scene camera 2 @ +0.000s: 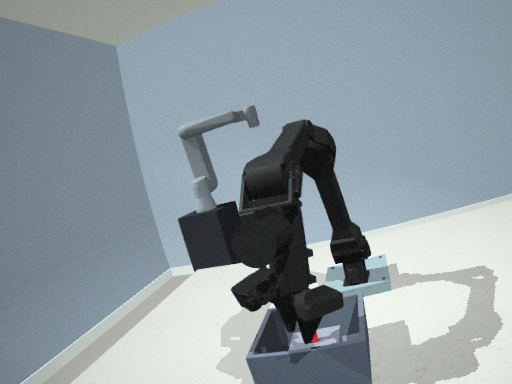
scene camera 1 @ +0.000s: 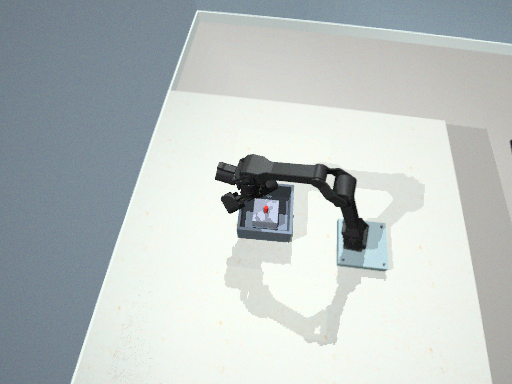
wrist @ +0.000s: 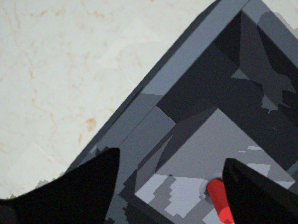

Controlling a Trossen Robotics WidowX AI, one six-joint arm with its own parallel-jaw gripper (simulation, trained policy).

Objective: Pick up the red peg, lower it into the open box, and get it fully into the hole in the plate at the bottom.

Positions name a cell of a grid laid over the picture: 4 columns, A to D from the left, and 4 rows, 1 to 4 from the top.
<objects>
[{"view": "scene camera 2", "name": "my gripper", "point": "C4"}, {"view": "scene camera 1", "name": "my gripper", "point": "B3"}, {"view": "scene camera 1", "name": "grey box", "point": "C3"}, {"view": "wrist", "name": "my gripper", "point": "C3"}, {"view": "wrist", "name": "grey box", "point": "D2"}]
</objects>
